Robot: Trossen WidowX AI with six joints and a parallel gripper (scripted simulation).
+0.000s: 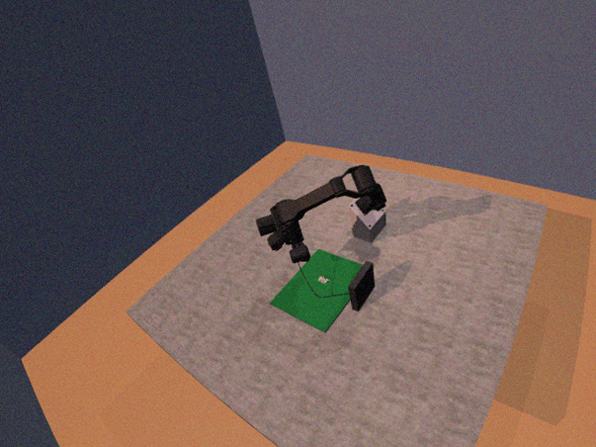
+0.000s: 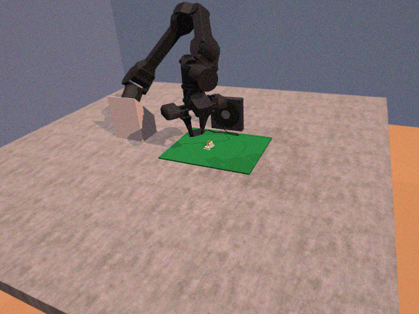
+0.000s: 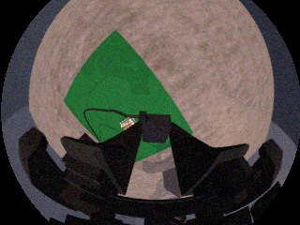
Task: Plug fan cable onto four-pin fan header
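Right now my gripper tip is 1 cm short of the green board, 9 cm to the right of it and 10 cm above it. Also, from my gripper tip: black fan (3 cm behind, 24 cm to the left, 3 cm below); then black plug (1 cm behind, 1 cm to the left).
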